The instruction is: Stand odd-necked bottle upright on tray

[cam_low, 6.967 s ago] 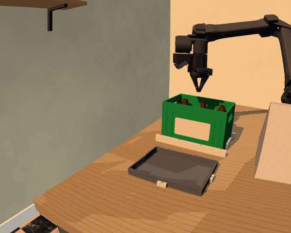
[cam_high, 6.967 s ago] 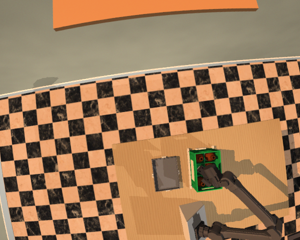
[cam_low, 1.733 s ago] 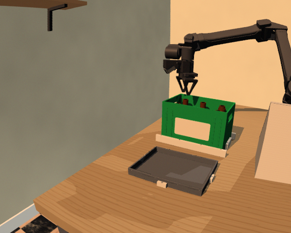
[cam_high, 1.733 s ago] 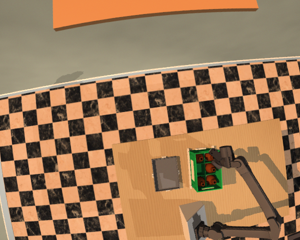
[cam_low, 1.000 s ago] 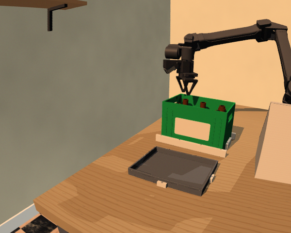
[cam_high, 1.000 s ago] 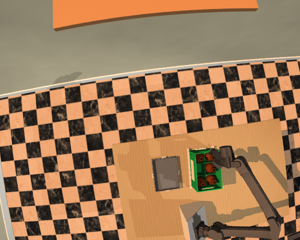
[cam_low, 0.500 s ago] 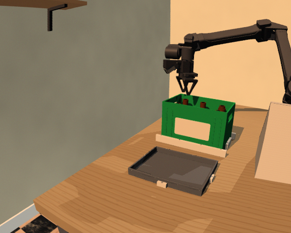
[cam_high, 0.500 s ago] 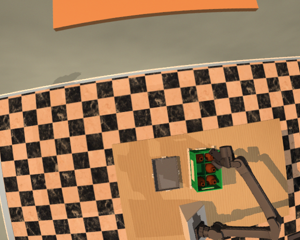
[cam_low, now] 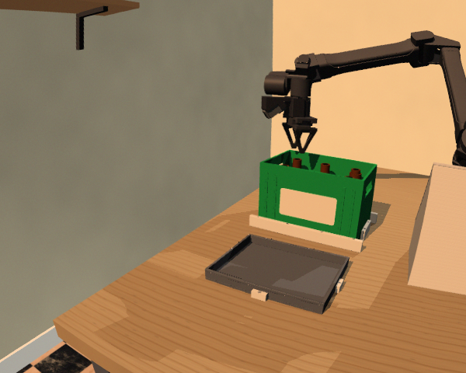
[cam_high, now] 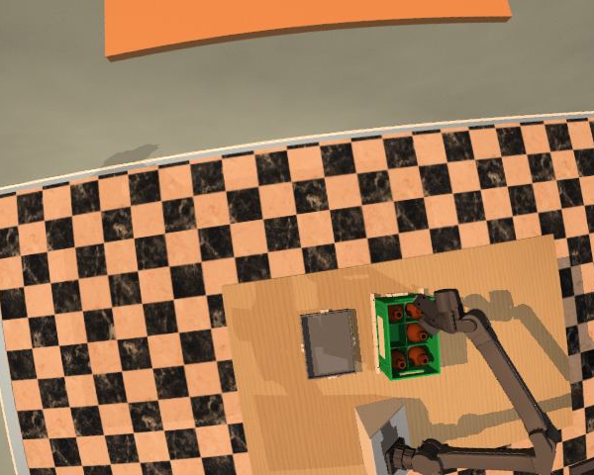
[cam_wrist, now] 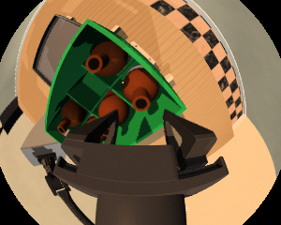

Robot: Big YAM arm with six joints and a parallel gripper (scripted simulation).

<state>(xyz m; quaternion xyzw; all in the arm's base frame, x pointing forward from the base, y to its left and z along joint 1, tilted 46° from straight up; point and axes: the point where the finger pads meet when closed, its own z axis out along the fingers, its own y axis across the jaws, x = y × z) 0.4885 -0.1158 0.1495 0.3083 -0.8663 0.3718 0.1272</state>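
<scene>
Right now my hand is 80 mm past the green crate, 50 mm to the right of it and 110 mm above it. Round my hand: dark grey tray: 80 mm behind, 340 mm to the left, 180 mm below.
</scene>
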